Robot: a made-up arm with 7 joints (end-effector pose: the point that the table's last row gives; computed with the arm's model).
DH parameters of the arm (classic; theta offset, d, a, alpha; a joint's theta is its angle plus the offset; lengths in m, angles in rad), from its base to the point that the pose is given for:
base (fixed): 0 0 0 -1.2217
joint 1: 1.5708 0 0 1.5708
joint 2: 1.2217 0 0 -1.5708
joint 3: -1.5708 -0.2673 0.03 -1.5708
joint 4: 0 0 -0.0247 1.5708
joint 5: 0 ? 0 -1.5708
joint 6: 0 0 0 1.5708
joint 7: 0 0 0 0
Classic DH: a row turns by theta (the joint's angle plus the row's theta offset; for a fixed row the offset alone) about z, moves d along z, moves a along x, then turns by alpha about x.
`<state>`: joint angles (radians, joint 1 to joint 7).
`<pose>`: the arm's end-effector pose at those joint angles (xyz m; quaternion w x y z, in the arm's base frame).
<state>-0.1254 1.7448 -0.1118 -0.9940 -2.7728 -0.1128 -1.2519</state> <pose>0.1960 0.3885 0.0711 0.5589 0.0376 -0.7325 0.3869</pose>
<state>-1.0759 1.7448 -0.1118 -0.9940 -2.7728 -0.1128 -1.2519</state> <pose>0.1677 0.3245 0.2469 0.2426 -0.2476 -0.8975 0.2728</pose>
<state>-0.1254 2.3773 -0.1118 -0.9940 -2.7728 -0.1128 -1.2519</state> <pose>0.1650 0.2838 0.2944 0.4956 0.2298 -0.8216 0.1627</pose>
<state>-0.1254 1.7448 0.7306 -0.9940 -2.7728 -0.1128 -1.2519</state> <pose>0.1317 0.3656 0.2082 0.2431 -0.1786 -0.8926 0.3349</pose>
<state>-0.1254 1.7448 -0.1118 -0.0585 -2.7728 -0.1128 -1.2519</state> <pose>0.0275 0.4644 0.0825 0.2697 0.3254 -0.6789 0.6003</pose>
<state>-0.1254 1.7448 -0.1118 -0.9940 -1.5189 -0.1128 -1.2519</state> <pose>0.1960 0.3885 0.0711 0.2722 -0.4092 -0.5721 0.6567</pose>
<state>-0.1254 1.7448 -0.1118 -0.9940 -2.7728 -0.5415 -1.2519</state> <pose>0.1960 0.3885 0.0711 0.4896 0.1755 -0.6748 0.5235</pose>
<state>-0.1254 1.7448 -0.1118 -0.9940 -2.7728 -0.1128 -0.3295</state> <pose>0.1960 0.3885 0.0711 0.3283 -0.2923 -0.6727 0.5952</pose>
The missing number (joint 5, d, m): -0.2038
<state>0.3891 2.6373 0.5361 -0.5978 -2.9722 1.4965 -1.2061</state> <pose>0.2292 0.1843 0.3621 0.6775 -0.0967 -0.5441 -0.4853</pose>
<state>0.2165 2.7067 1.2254 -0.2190 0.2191 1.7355 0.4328</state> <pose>0.0955 0.1601 0.4361 0.4499 0.4425 -0.3716 0.6809</pose>
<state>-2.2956 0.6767 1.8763 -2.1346 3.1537 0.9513 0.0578</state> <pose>0.1205 0.2301 0.1052 0.6431 0.2607 0.2767 0.6648</pose>
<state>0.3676 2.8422 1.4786 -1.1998 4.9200 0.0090 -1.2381</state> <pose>0.1680 -0.0814 0.3772 0.4774 -0.7577 -0.4440 -0.0305</pose>
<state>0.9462 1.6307 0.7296 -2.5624 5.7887 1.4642 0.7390</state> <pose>0.1293 0.1474 -0.0058 0.5259 0.6392 -0.5425 -0.1433</pose>
